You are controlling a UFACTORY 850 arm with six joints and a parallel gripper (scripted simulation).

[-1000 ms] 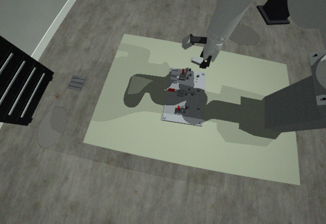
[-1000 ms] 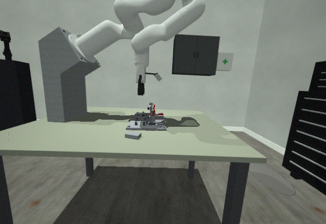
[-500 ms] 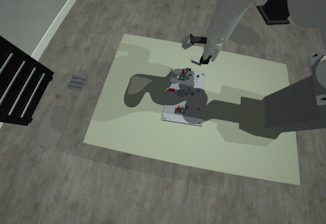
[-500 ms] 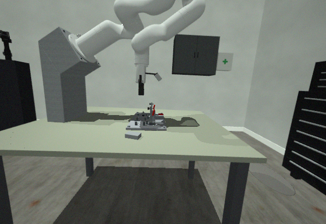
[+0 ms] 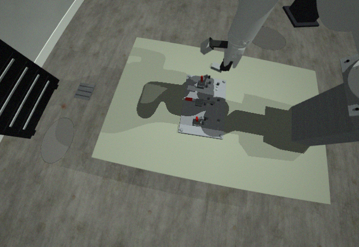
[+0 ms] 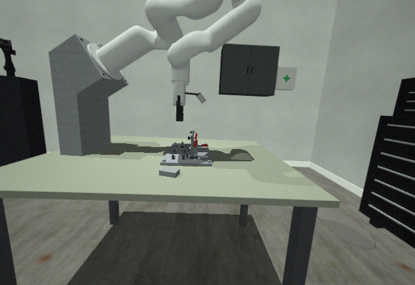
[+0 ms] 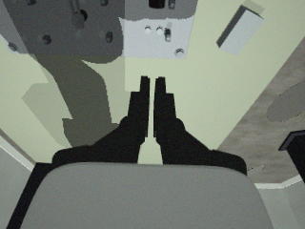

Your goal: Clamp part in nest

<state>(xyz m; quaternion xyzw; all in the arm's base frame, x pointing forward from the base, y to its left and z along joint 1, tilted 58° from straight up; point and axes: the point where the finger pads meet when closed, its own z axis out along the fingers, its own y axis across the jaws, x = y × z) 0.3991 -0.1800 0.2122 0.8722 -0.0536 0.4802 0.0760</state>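
The grey block part is 6 cm behind my hand, 14 cm to the right of it and 21 cm below it. The rest, counted from my hand: grey fixture plate 7 cm ahead, 9 cm to the left, 21 cm below.
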